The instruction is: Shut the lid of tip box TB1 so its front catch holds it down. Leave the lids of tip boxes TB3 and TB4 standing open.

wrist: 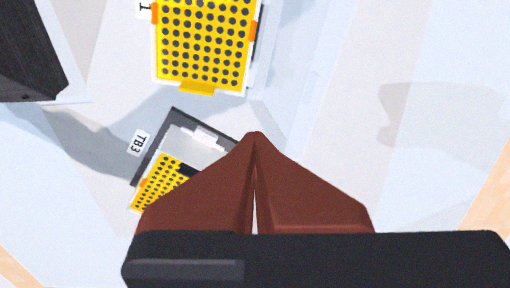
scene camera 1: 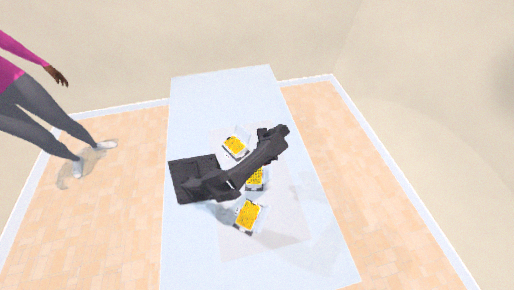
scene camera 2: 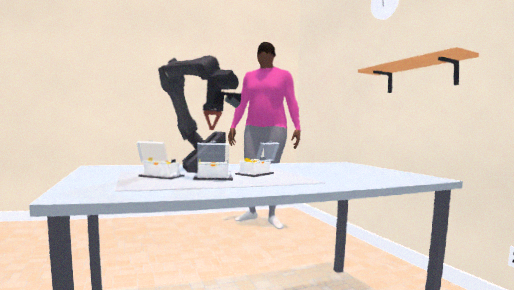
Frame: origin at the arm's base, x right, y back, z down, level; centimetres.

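Seen in the pictures: gripper, fingertip midpoint: [wrist: 254,143] [scene camera 2: 211,130]; arm's base, origin of the base link: [scene camera 1: 193,179].
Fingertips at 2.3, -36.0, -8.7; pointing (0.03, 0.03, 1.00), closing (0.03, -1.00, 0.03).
Pixels of each thing's top centre, then the offset from my fingertips to it, as dx, dy, dz. Level surfaces: height alone.
- Tip box TB1, middle of its top: [wrist: 200,27] [scene camera 1: 254,172] -1.9, +4.5, +12.2
- Tip box TB3, middle of its top: [wrist: 170,205] [scene camera 1: 248,213] +18.5, +11.1, +12.2
- Tip box TB4, middle of its top: [scene camera 2: 253,159] [scene camera 1: 232,145] -22.2, +14.1, +13.0
- pale mat, its level: dz +19.6
- light-blue table, its level: dz +19.9
Tip box TB1 [scene camera 1: 254,177] [scene camera 2: 213,170] [wrist: 202,45] is the middle white box, holding a yellow rack. Its clear lid [scene camera 2: 213,152] [wrist: 297,82] stands open. Tip box TB3 [scene camera 1: 248,215] [scene camera 2: 161,168] [wrist: 162,182] is at the left in the second scene view, its lid [scene camera 2: 152,151] open. Tip box TB4 [scene camera 1: 235,145] [scene camera 2: 255,167] is at the right there, its lid [scene camera 2: 270,150] open; its label is unreadable. My gripper [scene camera 2: 212,128] [wrist: 254,143] is shut and empty, pointing down above the boxes. The arm covers part of TB1 in the first scene view.
The boxes stand on a pale mat [scene camera 1: 290,230] [scene camera 2: 295,180] on the light-blue table [scene camera 1: 220,95] [scene camera 2: 390,175]. The arm's black base [scene camera 1: 185,175] is beside the mat. A person in a pink top [scene camera 1: 10,67] [scene camera 2: 266,97] stands behind the table. A wooden shelf [scene camera 2: 420,61] is on the wall.
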